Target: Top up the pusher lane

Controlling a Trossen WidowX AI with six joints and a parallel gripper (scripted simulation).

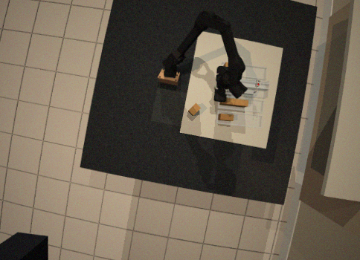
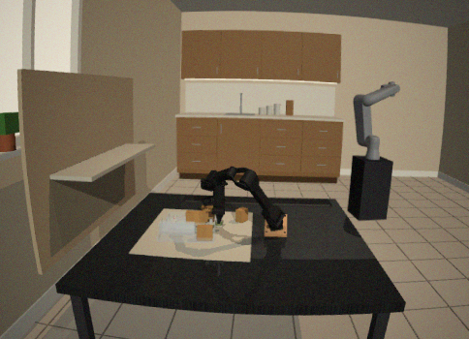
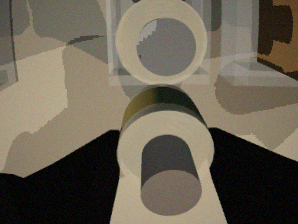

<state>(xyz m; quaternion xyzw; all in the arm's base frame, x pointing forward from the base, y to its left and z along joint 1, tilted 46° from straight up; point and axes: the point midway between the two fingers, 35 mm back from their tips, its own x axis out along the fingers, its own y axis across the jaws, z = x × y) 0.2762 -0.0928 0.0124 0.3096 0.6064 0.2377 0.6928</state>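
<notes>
The pusher lane is 19 cm ahead of my gripper tip, 2 cm to the left of it and 3 cm below it. Round my gripper tip: tan block (13 cm behind, 14 cm to the right, 1 cm below).
</notes>
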